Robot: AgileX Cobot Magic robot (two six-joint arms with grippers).
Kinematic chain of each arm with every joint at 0, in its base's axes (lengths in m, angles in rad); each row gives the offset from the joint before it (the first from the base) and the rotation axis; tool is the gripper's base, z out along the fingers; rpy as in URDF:
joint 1: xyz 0 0 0.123 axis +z
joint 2: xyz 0 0 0 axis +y
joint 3: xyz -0.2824 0 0.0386 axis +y
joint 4: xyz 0.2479 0 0.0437 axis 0.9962 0 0.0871
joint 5: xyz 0 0 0 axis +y
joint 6: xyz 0.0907 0 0.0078 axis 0.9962 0 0.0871
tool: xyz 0 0 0 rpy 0 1.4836 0
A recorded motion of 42 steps. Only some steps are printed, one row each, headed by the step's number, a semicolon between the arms.
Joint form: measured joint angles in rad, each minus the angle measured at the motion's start. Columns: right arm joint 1, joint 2, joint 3, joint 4, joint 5, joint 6; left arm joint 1, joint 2, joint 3, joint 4, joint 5, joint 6.
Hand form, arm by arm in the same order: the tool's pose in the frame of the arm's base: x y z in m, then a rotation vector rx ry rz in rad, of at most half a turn. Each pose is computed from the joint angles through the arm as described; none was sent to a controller.
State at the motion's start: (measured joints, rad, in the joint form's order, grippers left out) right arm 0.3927 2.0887 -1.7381 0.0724 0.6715 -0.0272; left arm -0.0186 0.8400 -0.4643 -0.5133 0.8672 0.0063
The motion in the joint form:
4: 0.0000 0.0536 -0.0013 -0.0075 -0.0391 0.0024; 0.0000 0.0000 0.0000 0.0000 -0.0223 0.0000
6: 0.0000 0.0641 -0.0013 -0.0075 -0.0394 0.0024; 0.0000 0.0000 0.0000 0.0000 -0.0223 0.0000
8: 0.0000 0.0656 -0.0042 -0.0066 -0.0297 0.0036; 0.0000 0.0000 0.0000 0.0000 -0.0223 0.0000
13: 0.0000 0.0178 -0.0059 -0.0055 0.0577 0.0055; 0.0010 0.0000 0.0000 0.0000 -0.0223 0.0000
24: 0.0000 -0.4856 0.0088 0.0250 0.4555 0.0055; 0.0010 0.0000 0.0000 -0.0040 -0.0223 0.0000
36: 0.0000 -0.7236 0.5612 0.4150 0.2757 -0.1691; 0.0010 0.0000 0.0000 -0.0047 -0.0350 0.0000
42: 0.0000 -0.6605 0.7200 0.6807 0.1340 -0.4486; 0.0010 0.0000 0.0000 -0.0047 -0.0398 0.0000
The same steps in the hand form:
4: 0.4453 0.1882 0.2087 -0.4748 2.4859 0.2176; 0.1272 -0.0358 0.2346 -0.3104 2.6315 -0.6210
6: 0.4461 0.1886 0.2037 -0.4765 2.4959 0.2155; 0.1272 -0.0358 0.2346 -0.3104 2.6315 -0.6210
8: 0.4459 0.1886 0.2033 -0.4763 2.5045 0.2157; 0.1272 -0.0358 0.2346 -0.3104 2.6315 -0.6210
13: 0.4358 0.1849 0.2223 -0.4855 2.5417 0.2140; 0.1272 -0.0357 0.2346 -0.3117 2.6312 -0.6207
24: 0.3143 0.1389 0.4068 -0.4998 2.4492 0.2829; 0.1273 -0.0360 0.2348 -0.3143 2.6300 -0.6254
36: 0.2436 0.1384 0.3335 -0.5242 2.5400 0.6863; 0.1283 -0.0356 0.2352 -0.3177 2.6177 -0.6222
42: 0.2483 0.1515 0.2838 -0.5791 2.5020 0.8473; 0.1287 -0.0355 0.2353 -0.3189 2.6132 -0.6206

